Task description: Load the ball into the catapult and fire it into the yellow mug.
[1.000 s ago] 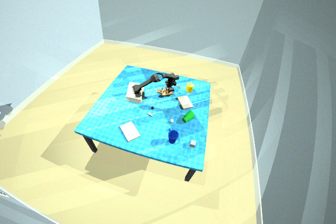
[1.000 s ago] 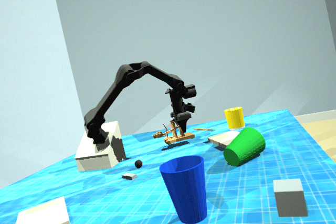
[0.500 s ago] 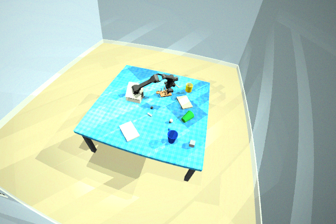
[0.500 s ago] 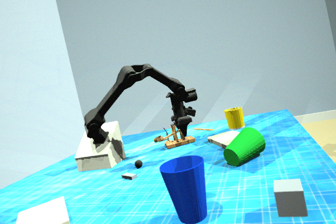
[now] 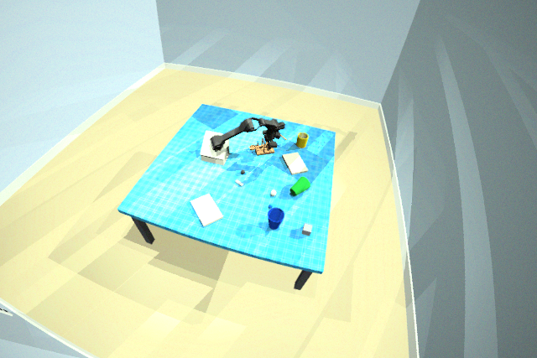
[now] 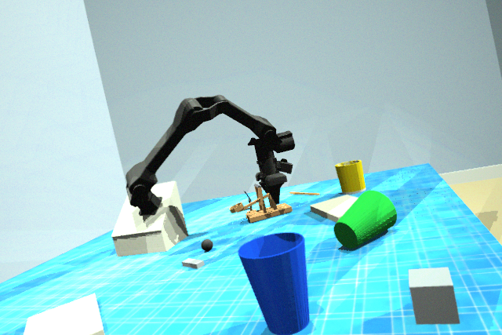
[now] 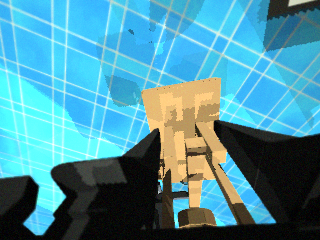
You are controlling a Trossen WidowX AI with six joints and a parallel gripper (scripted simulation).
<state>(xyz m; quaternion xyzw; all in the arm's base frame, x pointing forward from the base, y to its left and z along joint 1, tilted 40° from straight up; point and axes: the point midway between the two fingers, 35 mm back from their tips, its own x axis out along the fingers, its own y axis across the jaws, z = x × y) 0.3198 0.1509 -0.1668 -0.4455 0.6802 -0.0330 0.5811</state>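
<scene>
Right now my gripper tip is 30 cm to the left of the black ball, 9 cm past it and 2 cm above it. Also, from my gripper tip: yellow mug 23 cm ahead, 17 cm to the left, 1 cm below; thin wooden stick 23 cm to the left, 3 cm below, 3 cm ahead; wooden catapult 6 cm behind, 3 cm to the right, 2 cm above.
</scene>
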